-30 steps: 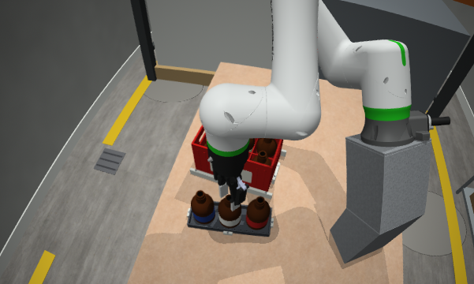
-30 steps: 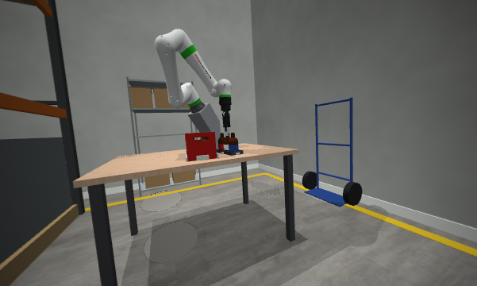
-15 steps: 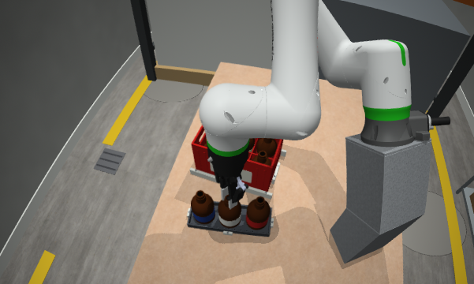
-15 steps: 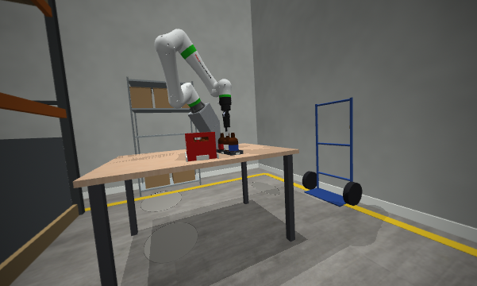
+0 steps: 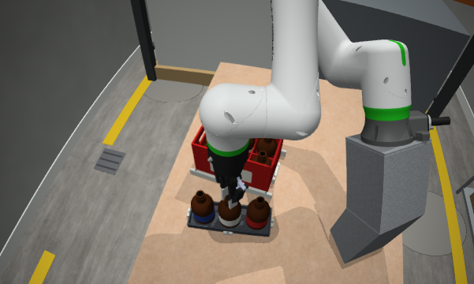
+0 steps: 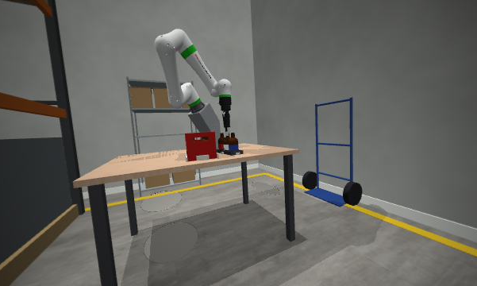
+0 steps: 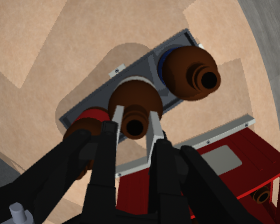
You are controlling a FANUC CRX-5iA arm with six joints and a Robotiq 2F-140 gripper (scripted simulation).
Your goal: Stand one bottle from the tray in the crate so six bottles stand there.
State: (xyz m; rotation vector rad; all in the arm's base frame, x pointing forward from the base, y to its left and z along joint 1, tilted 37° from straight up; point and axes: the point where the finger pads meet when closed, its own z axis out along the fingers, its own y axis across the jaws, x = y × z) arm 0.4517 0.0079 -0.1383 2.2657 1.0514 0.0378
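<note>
Now: the white-banded bottle 9 cm below my hand. The rest, counted from my hand: red-labelled bottle: 9 cm behind, 9 cm below; then tray: 16 cm below; then crate: 23 cm to the right, 9 cm below.
</note>
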